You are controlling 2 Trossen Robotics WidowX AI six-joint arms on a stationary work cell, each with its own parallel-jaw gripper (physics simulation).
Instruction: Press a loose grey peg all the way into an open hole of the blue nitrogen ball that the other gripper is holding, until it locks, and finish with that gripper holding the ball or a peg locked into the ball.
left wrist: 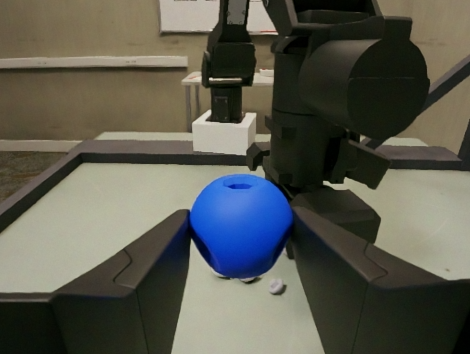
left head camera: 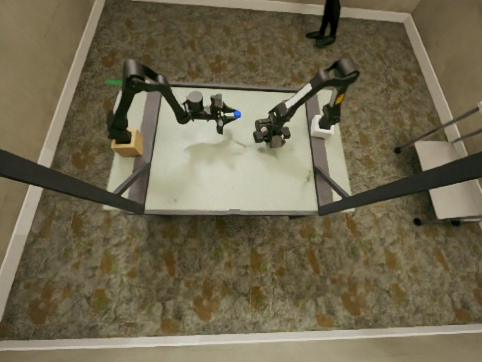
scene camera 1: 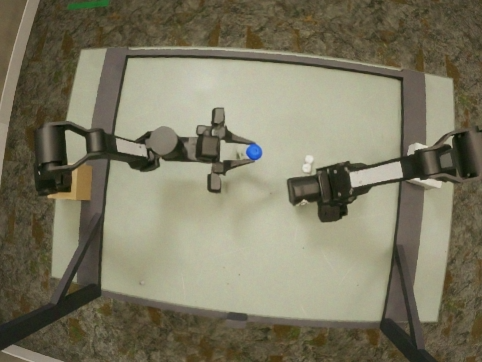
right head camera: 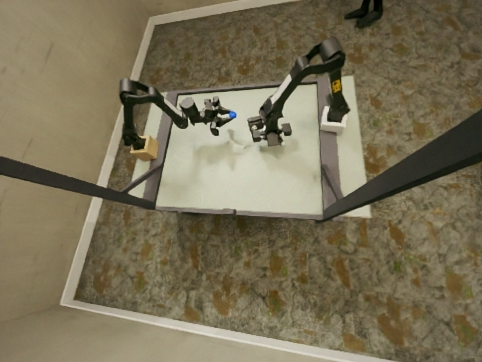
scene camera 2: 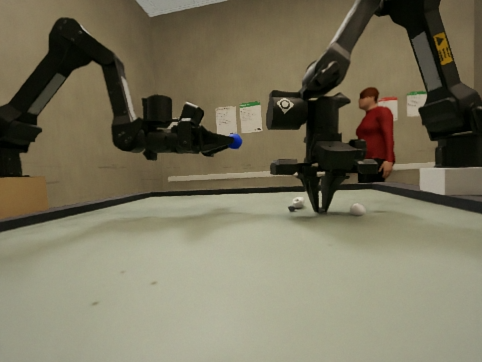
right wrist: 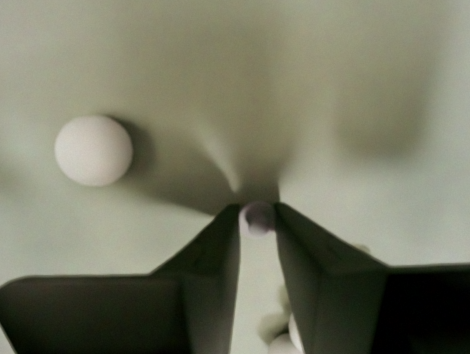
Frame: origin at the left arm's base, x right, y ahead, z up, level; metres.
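Seen in the pictures: left gripper, fingertip midpoint: [left wrist: 240, 219] [left head camera: 238, 114] [scene camera 1: 255, 152] [right head camera: 233, 115] [scene camera 2: 235, 141]; right gripper, fingertip midpoint: [left wrist: 289, 253] [left head camera: 267, 142] [scene camera 2: 320, 212] [right wrist: 256, 213]; left arm's base, link origin: [left head camera: 123, 137] [scene camera 1: 62, 180] [right head camera: 140, 144]; right arm's base, link origin: [left wrist: 226, 118] [left head camera: 324, 124] [right head camera: 334, 116] [scene camera 2: 460, 167].
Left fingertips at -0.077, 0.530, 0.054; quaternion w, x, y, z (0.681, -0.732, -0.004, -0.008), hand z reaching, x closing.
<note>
Offsets run from my left fingertips to a thing's middle, as dx, dy, dz.
The blue nitrogen ball @[+0.000, -0.003, +0.000] [left head camera: 237, 114] [right head camera: 232, 115] [scene camera 1: 254, 152] [scene camera 2: 235, 141] [left wrist: 241, 230] is held above the table by my left gripper [scene camera 1: 253, 151] [left wrist: 240, 219], which is shut on its sides. In the left wrist view an open hole shows on its top, with parts of others low on both sides. My right gripper [scene camera 2: 321, 209] [right wrist: 256, 213] points down at the table, its fingertips very low. In the right wrist view it is closed against a small round grey peg @[+0.066, +0.167, -0.153] [right wrist: 257, 207] standing between the fingertips. The peg's lower part is hidden.
A white ball @[+0.089, +0.226, -0.149] [scene camera 2: 357, 209] [right wrist: 94, 150] lies beside the right fingers. Two white pieces @[-0.007, +0.140, -0.149] [scene camera 1: 308, 159] [right wrist: 285, 345] lie together on their other side. A small pale grey piece @[+0.042, +0.115, -0.152] [left wrist: 276, 286] lies on the table in the left wrist view. A raised dark edge [scene camera 1: 265, 57] borders the table.
</note>
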